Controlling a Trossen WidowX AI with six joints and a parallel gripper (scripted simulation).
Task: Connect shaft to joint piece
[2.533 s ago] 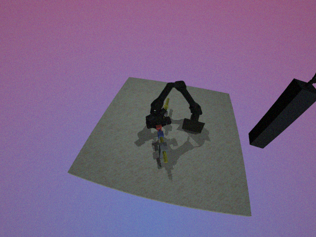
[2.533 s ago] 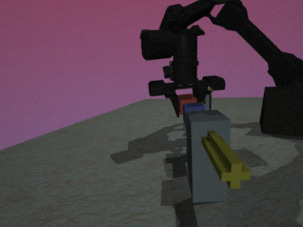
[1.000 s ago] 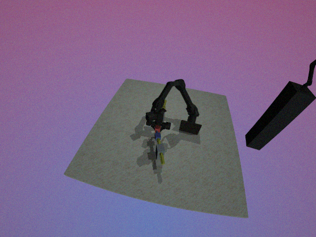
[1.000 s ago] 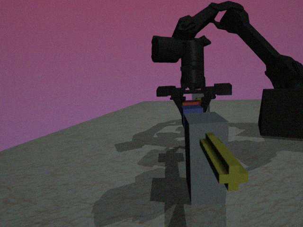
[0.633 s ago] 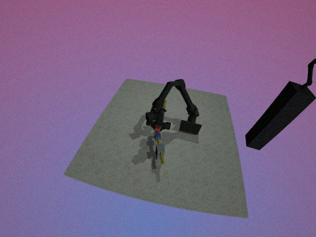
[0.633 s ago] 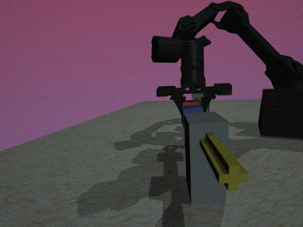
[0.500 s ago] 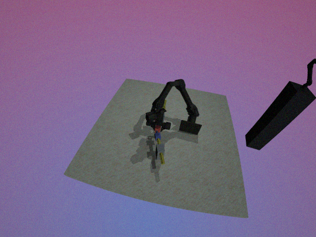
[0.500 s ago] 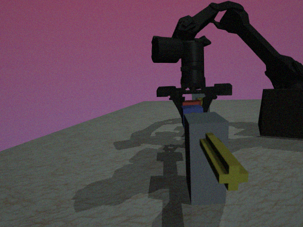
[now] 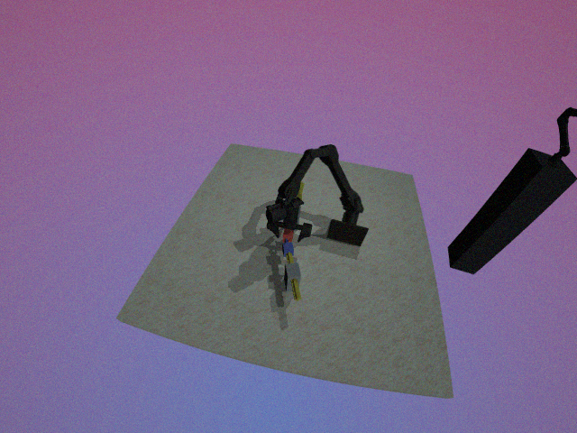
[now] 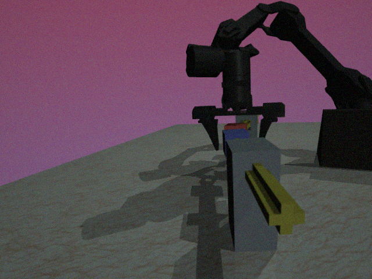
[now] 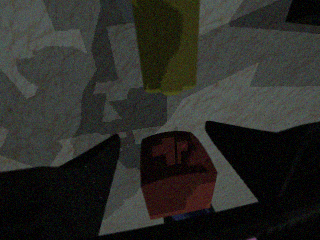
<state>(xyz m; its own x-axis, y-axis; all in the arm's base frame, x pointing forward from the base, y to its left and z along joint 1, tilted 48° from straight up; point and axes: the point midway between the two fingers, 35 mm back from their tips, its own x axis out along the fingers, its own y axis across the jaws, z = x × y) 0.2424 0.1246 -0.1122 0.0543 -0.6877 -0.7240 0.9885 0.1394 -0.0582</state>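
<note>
The red joint piece lies 4 cm above my gripper tip and 1 cm to the left of it.
</note>
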